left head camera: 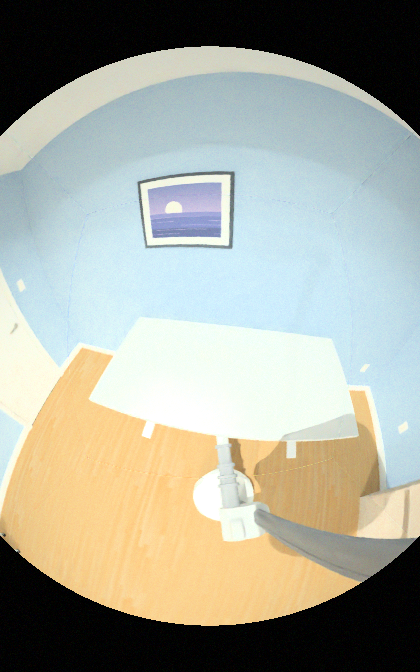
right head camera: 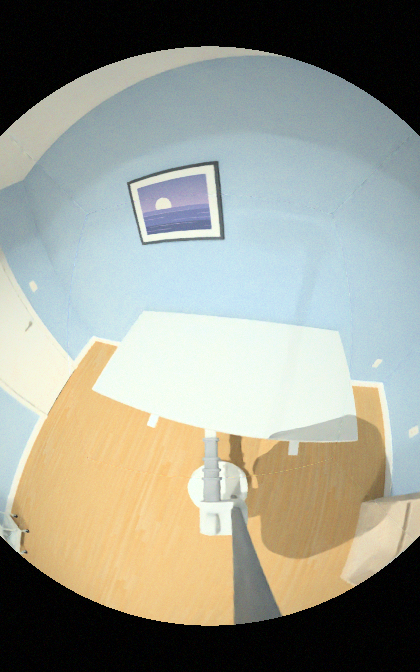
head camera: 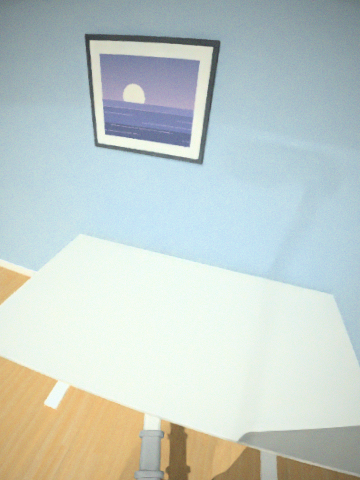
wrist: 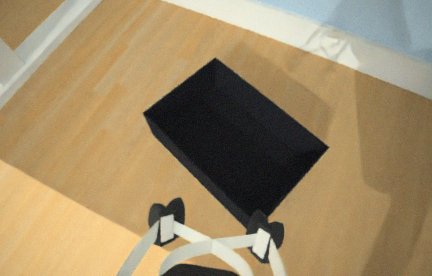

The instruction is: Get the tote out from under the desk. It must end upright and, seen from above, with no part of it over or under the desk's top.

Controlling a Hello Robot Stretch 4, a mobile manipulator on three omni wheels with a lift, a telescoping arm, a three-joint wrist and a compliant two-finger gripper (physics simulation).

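Places are measured from the robot's base along level axes (x ahead, y left, z up), in centimetres.
Pixels of known places: gripper, fingertip midpoint: [wrist: 216, 219].
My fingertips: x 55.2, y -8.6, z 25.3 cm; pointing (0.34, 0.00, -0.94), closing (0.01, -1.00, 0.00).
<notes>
Behind a point stands the place of what it marks.
The black tote [wrist: 235, 140] {x 76.5, y -9.8, z -2.4 cm} stands upright and open at the top on the floor in the wrist view, turned at an angle, with its long near side toward the gripper. My gripper [wrist: 216, 219] {x 55.2, y -8.6, z 25.3 cm} is open, its fingers apart at the bottom of the wrist view. The right finger overlaps the tote's near corner in the picture; whether it touches cannot be told. The white desk top [head camera: 180, 330] {x 61.5, y -9.2, z 69.3 cm} [left head camera: 225, 380] {x 61.4, y -5.6, z 69.2 cm} [right head camera: 230, 375] {x 59.6, y -11.8, z 69.3 cm} hides the tote and the gripper in the head views. My arm [head camera: 150, 452] {x 22.6, y 0.0, z 65.4 cm} [left head camera: 228, 480] {x 10.0, y -0.3, z 66.1 cm} [right head camera: 211, 475] {x 9.4, y -0.4, z 66.1 cm} reaches in under the desk's front edge.
A white desk foot [wrist: 47, 47] {x 94.6, y 43.7, z -0.5 cm} lies at the upper left of the wrist view. The wall's baseboard [wrist: 240, 20] {x 112.8, y -6.5, z -0.5 cm} runs behind the tote. Desk feet [left head camera: 148, 429] [right head camera: 293, 447] jut out in front of the desk. A beige box-like piece [left head camera: 385, 512] {x -80.2, y -138.4, z 9.1 cm} [right head camera: 382, 537] stands at the right.
</notes>
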